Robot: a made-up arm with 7 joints.
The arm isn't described. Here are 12 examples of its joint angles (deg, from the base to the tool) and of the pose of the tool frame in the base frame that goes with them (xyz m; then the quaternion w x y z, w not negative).
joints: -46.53 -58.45 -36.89 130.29 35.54 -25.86 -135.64
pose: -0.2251 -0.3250 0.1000 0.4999 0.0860 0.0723 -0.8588
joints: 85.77 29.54 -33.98 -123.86 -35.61 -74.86 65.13
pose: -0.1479 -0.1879 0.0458 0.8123 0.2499 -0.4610 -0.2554
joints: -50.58 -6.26 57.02 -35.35 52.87 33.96 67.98
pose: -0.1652 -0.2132 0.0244 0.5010 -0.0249 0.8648 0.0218
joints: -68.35 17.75 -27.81 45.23 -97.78 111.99 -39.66
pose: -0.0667 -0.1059 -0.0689 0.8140 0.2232 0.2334 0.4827
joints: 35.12 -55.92 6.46 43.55 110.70 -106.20 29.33
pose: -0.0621 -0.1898 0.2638 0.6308 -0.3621 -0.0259 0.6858
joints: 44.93 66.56 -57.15 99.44 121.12 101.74 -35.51
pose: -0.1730 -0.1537 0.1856 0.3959 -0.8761 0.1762 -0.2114
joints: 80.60 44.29 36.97 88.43 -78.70 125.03 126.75
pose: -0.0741 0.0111 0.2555 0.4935 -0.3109 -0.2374 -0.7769
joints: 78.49 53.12 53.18 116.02 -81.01 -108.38 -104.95
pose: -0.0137 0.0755 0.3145 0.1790 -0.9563 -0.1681 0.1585
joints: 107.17 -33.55 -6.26 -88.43 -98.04 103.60 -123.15
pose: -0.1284 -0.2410 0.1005 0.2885 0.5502 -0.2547 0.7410
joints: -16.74 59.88 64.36 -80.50 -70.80 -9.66 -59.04
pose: -0.1220 -0.1597 0.0204 0.0591 -0.5553 -0.8273 -0.0606
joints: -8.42 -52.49 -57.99 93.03 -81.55 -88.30 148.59
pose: -0.2979 -0.3087 0.1660 0.6164 0.0477 0.6661 -0.4171
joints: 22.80 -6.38 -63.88 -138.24 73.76 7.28 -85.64
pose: -0.1219 -0.2736 0.0329 0.6234 0.4532 0.6103 0.1830
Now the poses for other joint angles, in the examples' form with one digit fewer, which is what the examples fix.
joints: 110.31 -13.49 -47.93 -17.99 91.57 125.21 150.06
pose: -0.095 -0.269 0.176 0.062 0.798 0.591 0.100
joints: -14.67 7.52 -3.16 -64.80 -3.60 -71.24 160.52
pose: -0.076 -0.278 0.171 0.449 -0.310 -0.837 0.034
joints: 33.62 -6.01 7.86 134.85 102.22 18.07 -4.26
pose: -0.239 -0.147 0.208 0.149 0.910 0.349 -0.166
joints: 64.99 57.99 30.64 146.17 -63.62 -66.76 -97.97
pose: -0.196 0.046 0.286 0.383 -0.771 -0.446 -0.244
